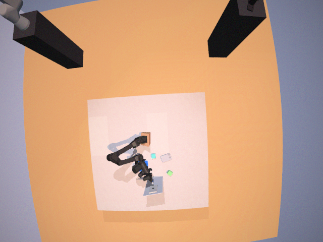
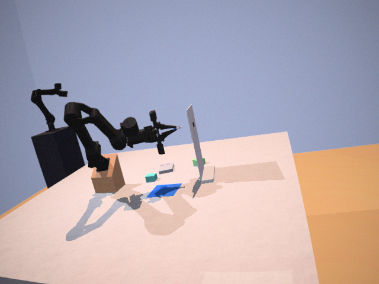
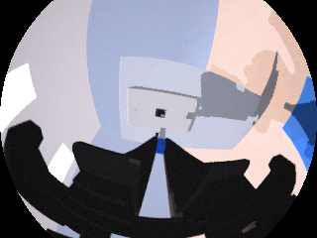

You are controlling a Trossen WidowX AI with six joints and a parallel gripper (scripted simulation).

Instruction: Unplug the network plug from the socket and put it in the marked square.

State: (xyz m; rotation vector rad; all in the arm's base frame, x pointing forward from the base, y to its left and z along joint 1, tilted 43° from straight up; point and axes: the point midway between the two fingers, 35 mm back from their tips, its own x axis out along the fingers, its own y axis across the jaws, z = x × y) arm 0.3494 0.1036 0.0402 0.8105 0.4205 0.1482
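Right now the blue marked square is 230 mm below my gripper tip, 120 mm to the right of it and 70 mm behind it. The rest, counted from my gripper tip: green cube: 220 mm below, 170 mm to the left, 10 mm ahead; then network plug: right at my gripper tip; then grey upright panel: 90 mm below, 80 mm ahead, 10 mm to the left.
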